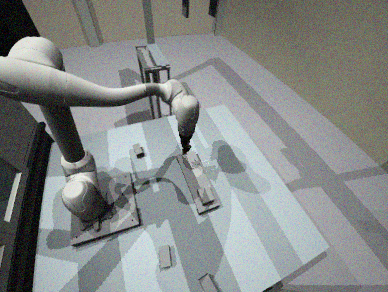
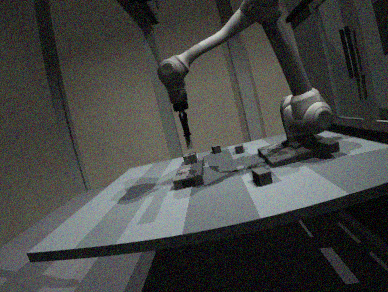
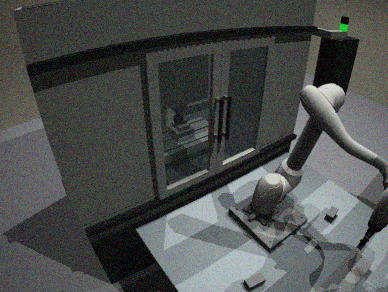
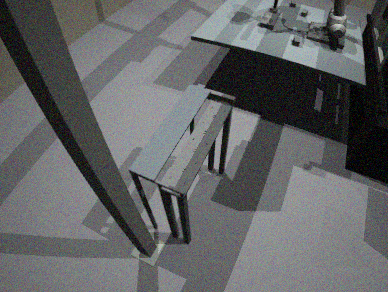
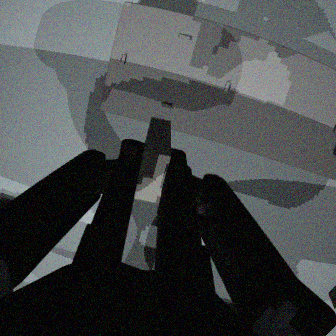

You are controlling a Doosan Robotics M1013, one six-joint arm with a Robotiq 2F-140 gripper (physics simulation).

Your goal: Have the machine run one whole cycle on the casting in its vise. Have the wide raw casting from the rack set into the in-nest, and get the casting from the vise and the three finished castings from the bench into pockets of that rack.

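Places are measured from the arm's base along level axes (x left, y back, z up), in centimetres.
Where they show: gripper, between the fingertips: (image 1: 184, 153) (image 2: 190, 148) (image 3: 359, 247) (image 4: 274, 10) (image 5: 156, 136); arm's base, origin of its link: (image 1: 94, 210) (image 2: 301, 142) (image 3: 261, 210).
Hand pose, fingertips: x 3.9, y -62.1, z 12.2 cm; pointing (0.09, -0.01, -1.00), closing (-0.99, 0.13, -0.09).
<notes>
Each offset is from my fingertips to the top centre of the thing. "*": to the spot under its first point. Level surfaces: height alone.
My gripper (image 1: 186, 149) (image 2: 189, 144) (image 3: 362, 245) (image 5: 156, 136) is shut with no part between its fingers. It points down above the far end of a long low rack-like block @[dx -13.9, dy -2.1, dz -11.6 cm] (image 1: 188, 175) (image 2: 187, 181) (image 5: 280, 117) on the bench. A wide casting @[dx -27.8, dy +0.0, dz -7.0 cm] (image 1: 205, 194) (image 2: 190, 158) sits at this block's other end. Three castings lie apart on the bench: one @[dx +27.8, dy +24.5, dz -12.0 cm] (image 1: 138, 150) (image 2: 261, 176) (image 3: 331, 214) (image 4: 296, 41), another @[dx -44.9, dy +35.3, dz -12.0 cm] (image 1: 165, 256) (image 3: 254, 281) and a third @[dx -67.7, dy +22.8, dz -12.0 cm] (image 1: 208, 283). The vise (image 3: 184, 129) shows dimly through the machine's window; its casting is hard to make out.
The machine's double doors @[* dx +1.8, dy +108.3, dz +7.1 cm] (image 3: 215, 150) are shut, and its signal light @[* dx +124.6, dy +76.6, dz +88.5 cm] (image 3: 344, 27) is green. A tall narrow stand (image 1: 154, 66) (image 4: 165, 135) with a pegged strip is on the floor beyond the bench @[dz -17.0 cm] (image 2: 225, 215). A thick post (image 4: 75, 110) stands beside it. The arm's base plate (image 1: 122, 225) is bolted to the bench.
</notes>
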